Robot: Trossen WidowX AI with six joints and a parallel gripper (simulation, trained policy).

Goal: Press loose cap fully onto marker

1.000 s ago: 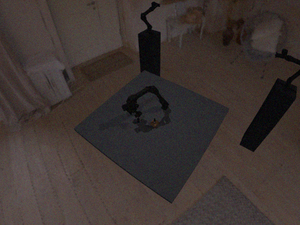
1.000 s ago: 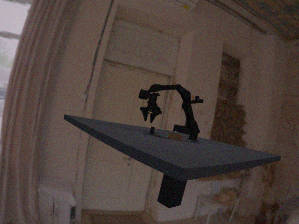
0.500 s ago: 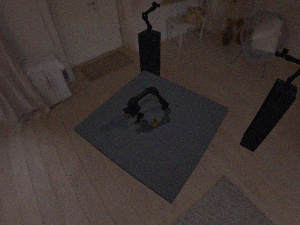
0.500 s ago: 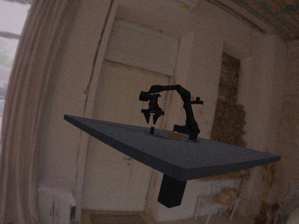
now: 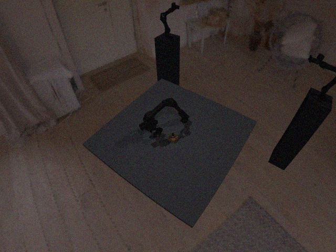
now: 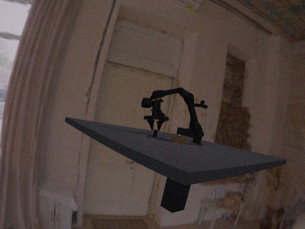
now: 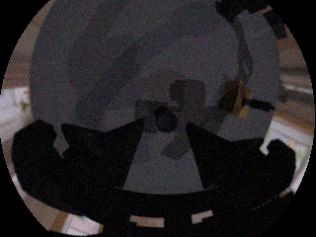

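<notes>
The dark cap lies 20 mm below my gripper tip. From my gripper tip the other things lie so: tan holder block 80 mm behind, 160 mm to the left, 30 mm below; marker 80 mm behind, 160 mm to the left, 30 mm above.
</notes>
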